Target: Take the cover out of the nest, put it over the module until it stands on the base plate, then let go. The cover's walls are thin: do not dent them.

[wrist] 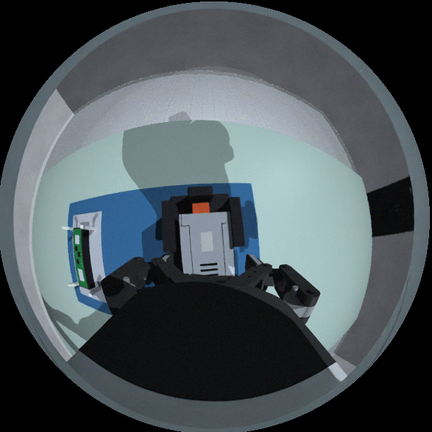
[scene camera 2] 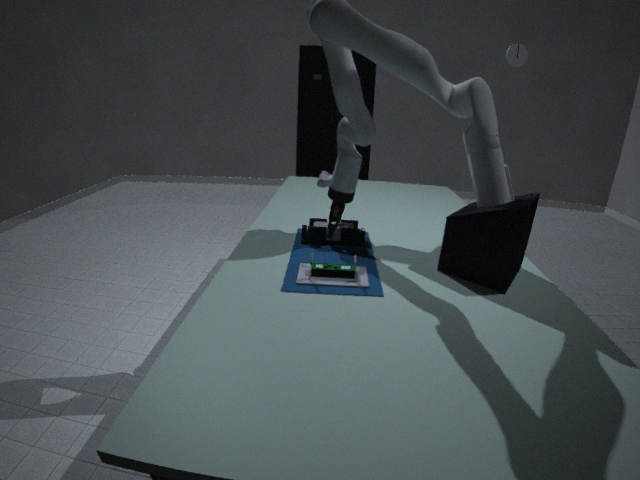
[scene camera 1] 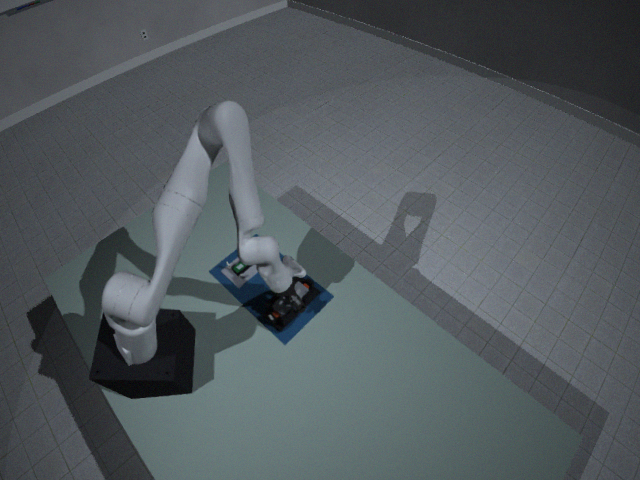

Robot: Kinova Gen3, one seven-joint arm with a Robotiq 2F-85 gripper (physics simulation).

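Note:
The light grey cover (scene camera 1: 301, 289) (wrist: 206, 257) sits in the black nest (scene camera 2: 354, 236) (wrist: 169, 230), with an orange block at its far end in the wrist view. My gripper (scene camera 2: 333, 231) (wrist: 211, 260) is open and empty, low over the nest. In the wrist view its fingers stand on either side of the cover; the contact between fingertips and walls cannot be made out. The module (scene camera 1: 239, 267) (scene camera 2: 333, 273) (wrist: 80, 257), with a green board on a black body, stands on the light grey base plate (scene camera 1: 238, 282) (scene camera 2: 303, 276) (wrist: 96, 227). The near end of the cover is hidden in the wrist view.
Nest and base plate are on a blue mat (scene camera 1: 285, 336) (scene camera 2: 305, 258) (wrist: 122, 225) on the pale green table (scene camera 1: 361, 392) (scene camera 2: 258, 377) (wrist: 310, 200). Thin pale posts rise beside the module. The black robot base (scene camera 1: 149, 382) (scene camera 2: 485, 248) stands on the table.

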